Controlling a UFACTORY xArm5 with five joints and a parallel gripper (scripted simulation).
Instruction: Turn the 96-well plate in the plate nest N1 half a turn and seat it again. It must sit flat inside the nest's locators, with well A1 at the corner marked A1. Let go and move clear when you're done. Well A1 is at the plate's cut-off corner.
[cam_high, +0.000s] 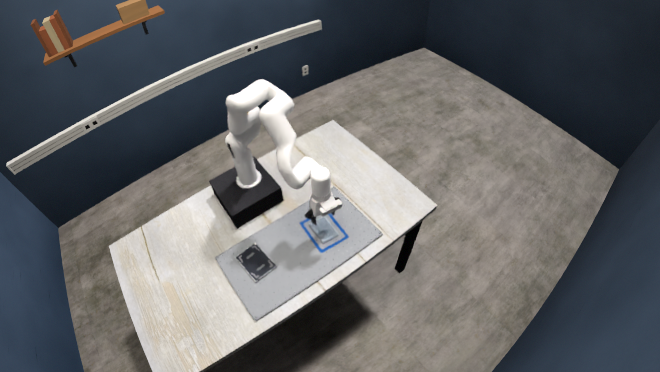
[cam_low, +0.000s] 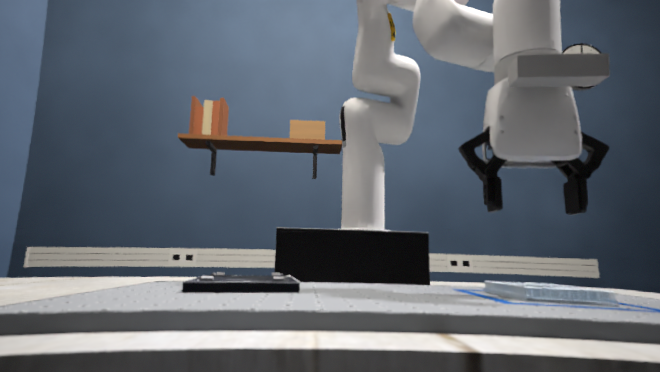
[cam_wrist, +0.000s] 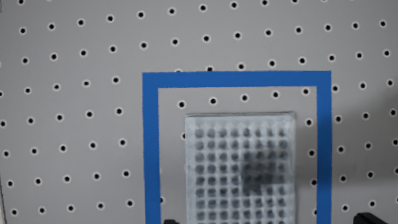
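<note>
Now: hand 10 cm above the 96-well plate. Round my hand: black plate nest: 6 cm behind, 35 cm to the right, 10 cm below.
</note>
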